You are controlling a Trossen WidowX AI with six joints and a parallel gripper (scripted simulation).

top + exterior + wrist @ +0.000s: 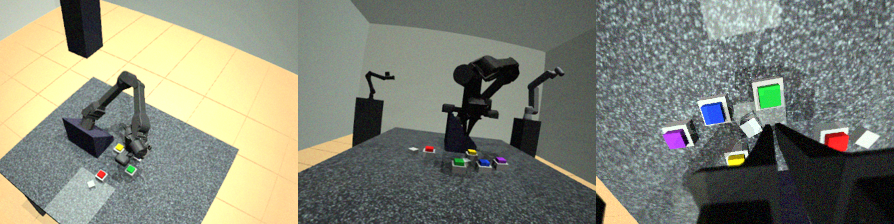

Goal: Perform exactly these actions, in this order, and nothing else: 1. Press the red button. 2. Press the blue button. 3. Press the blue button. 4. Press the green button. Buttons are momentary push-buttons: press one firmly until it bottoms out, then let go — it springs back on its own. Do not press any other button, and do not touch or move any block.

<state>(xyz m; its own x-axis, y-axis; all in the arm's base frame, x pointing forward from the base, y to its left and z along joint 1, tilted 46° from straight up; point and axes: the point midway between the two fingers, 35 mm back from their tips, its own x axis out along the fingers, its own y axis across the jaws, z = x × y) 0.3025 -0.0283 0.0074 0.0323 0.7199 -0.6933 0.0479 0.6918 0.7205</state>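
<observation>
The green button is 9 cm below my gripper tip and 1 cm to the right of it. Round my gripper tip: yellow button: 12 cm behind, 9 cm below, 7 cm to the left; then blue button: 9 cm below, 8 cm to the left, 1 cm behind; then red button: 12 cm to the right, 11 cm behind, 9 cm below.
</observation>
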